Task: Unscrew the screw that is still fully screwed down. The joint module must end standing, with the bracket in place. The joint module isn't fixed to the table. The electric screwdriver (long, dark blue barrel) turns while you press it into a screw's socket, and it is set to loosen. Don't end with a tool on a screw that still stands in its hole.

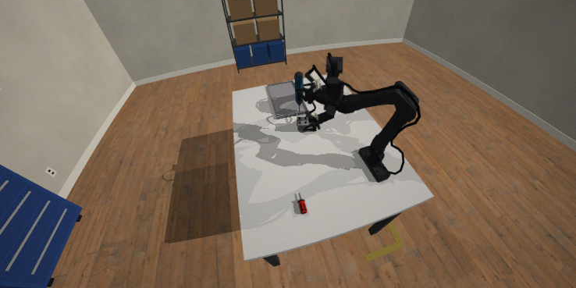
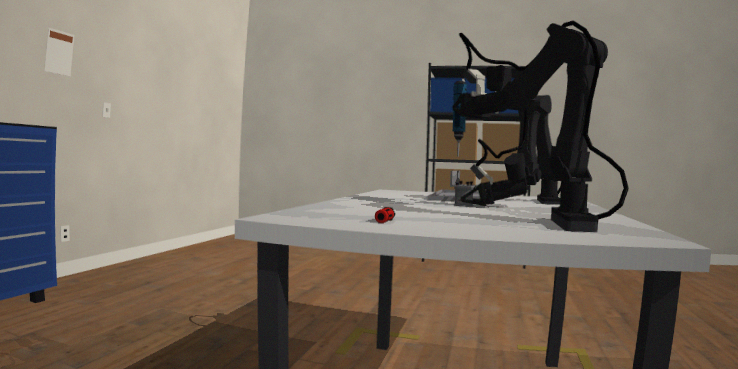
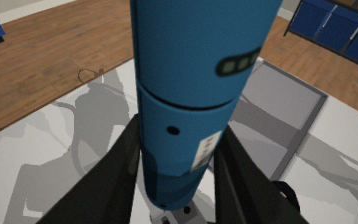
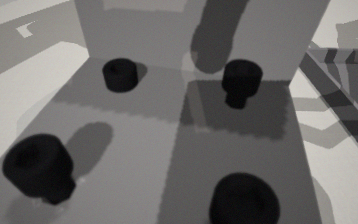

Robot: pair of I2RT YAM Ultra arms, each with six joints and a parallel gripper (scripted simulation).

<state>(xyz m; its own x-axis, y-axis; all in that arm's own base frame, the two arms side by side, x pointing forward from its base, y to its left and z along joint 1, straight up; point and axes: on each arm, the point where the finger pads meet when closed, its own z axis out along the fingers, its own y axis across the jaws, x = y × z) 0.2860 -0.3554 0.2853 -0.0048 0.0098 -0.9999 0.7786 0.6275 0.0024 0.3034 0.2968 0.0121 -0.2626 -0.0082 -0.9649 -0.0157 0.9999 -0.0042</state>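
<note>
Right now my right hand is 1 cm below the joint module. Round my right hand: bit: 15 cm above, 2 cm to the left, 2 cm ahead; flat grey tray: 34 cm to the right, 4 cm ahead, 2 cm below; grey bracket: 5 cm above.
</note>
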